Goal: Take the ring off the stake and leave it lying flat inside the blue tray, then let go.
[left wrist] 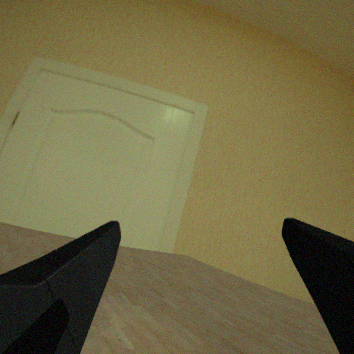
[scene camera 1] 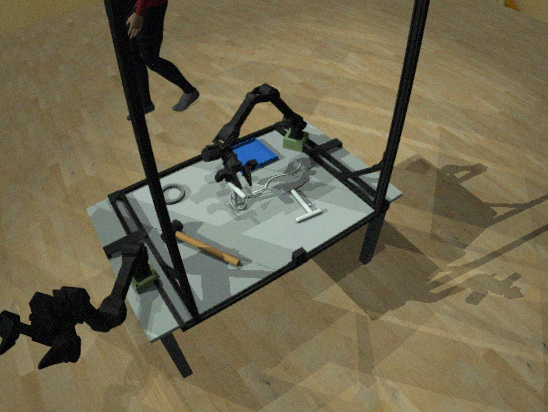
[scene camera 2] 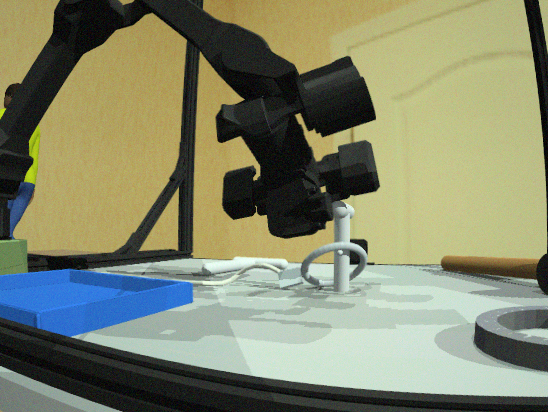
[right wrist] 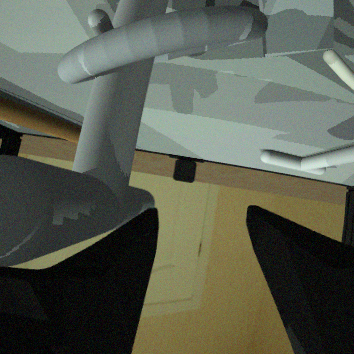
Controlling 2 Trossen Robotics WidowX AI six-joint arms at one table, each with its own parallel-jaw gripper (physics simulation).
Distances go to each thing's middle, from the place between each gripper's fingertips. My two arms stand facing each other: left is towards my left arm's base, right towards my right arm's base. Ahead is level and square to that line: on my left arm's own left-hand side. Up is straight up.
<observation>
Right now my right hand is 30 mm short of the grey ring (scene camera 2: pixel 291 277), 10 mm to the right of it and 70 mm above it. Also, from my right hand: blue tray (scene camera 2: pixel 69 302) 200 mm ahead, 260 mm to the right, 90 mm below; wooden-handled hammer (scene camera 2: pixel 509 267) 10 mm ahead, 300 mm to the left, 80 mm below; white T-shaped tool (scene camera 2: pixel 238 263) 170 mm behind, 120 mm to the right, 90 mm below.
I see the wooden-handled hammer 68 cm to the right of my left hand, 50 cm below it and 25 cm ahead of it. Round my left hand: blue tray (123 cm to the right, 52 cm below, 44 cm ahead); then grey ring (97 cm to the right, 50 cm below, 27 cm ahead); then white T-shaped tool (109 cm to the right, 52 cm below, 7 cm ahead).
</observation>
